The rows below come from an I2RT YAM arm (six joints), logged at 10 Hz.
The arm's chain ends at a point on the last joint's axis. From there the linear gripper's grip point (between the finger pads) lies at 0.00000 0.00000 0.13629 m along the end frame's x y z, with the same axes.
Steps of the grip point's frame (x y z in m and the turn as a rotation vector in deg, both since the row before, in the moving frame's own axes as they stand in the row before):
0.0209 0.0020 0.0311 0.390 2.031 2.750
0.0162 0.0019 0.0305 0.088 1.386 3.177
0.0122 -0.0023 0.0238 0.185 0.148 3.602
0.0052 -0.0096 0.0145 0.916 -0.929 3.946
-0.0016 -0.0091 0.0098 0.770 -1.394 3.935
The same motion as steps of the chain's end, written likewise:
0.0160 0.0028 0.0312 0.390 2.031 2.750
0.0129 0.0020 0.0305 0.088 1.386 3.177
0.0118 -0.0019 0.0238 0.185 0.148 3.602
0.0073 -0.0073 0.0145 0.916 -0.929 3.946
0.0017 -0.0072 0.0099 0.770 -1.394 3.935

